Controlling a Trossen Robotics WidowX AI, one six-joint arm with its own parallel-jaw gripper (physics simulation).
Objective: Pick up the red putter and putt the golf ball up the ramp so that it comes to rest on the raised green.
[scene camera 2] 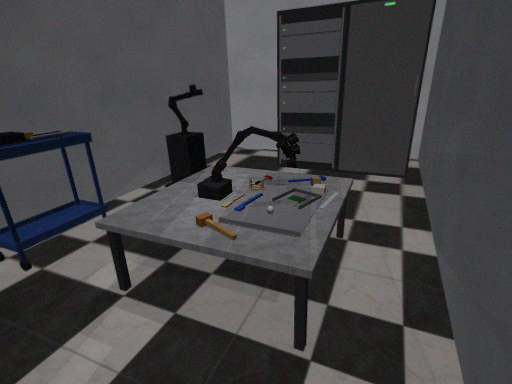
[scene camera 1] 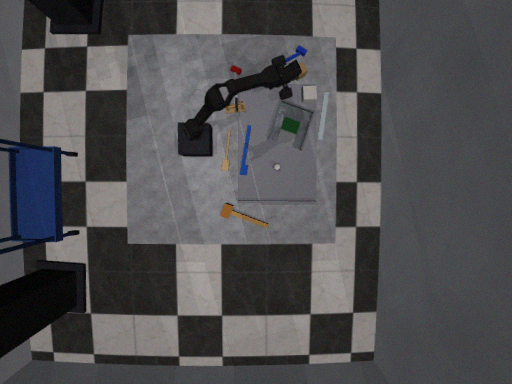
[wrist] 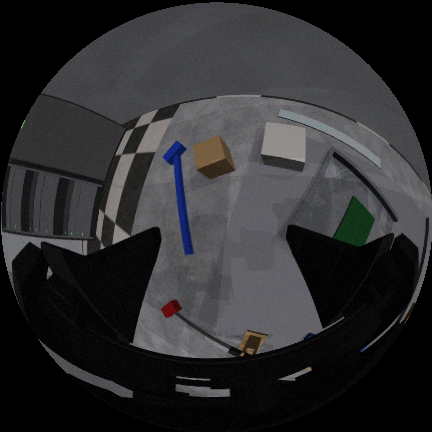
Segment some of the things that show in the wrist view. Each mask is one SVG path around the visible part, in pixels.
The gripper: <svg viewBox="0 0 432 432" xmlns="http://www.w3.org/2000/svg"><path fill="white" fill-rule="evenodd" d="M418 247L403 233L394 240L391 232L356 246L288 224L285 237L322 328L344 318L284 347L223 358L164 354L116 339L133 341L161 242L158 226L87 255L45 241L40 242L39 248L29 241L11 261L18 304L35 336L73 365L133 391L132 397L122 397L67 373L95 397L132 417L170 429L245 432L278 425L323 406L376 364L405 324L403 320L397 320L361 352L360 349L382 333L411 299L418 274ZM175 384L229 388L230 396L190 396L175 391ZM311 367L310 371L294 377L294 381L276 387L275 379ZM49 266L50 270L52 271L52 274L47 279L46 274Z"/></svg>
A blue putter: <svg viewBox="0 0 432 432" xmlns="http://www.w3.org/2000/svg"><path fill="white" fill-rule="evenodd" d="M176 140L162 157L166 162L171 165L173 164L177 208L184 253L192 254L193 249L187 219L180 155L186 148Z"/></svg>
